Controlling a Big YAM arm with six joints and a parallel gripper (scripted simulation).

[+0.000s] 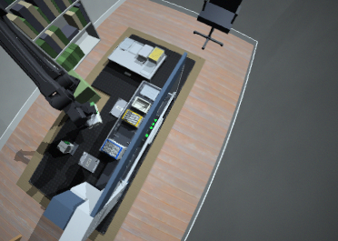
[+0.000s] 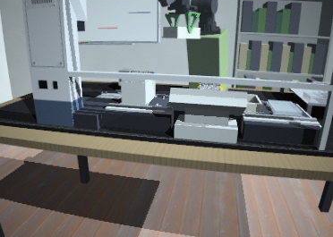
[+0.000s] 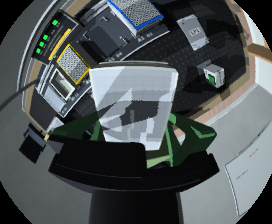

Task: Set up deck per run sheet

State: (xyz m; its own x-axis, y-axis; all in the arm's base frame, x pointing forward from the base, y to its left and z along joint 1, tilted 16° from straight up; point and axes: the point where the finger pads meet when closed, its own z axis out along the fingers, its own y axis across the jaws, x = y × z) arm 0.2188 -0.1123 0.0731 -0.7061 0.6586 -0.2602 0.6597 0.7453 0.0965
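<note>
Now: the sealed block 1 cm below my hand. The rest, counted from my hand: reservoir (20 cm ahead, 23 cm to the left, 24 cm below); blue tip rack (14 cm ahead, 15 cm to the right, 18 cm below); yellow tip rack (17 cm ahead, 10 cm to the left, 20 cm below).
</note>
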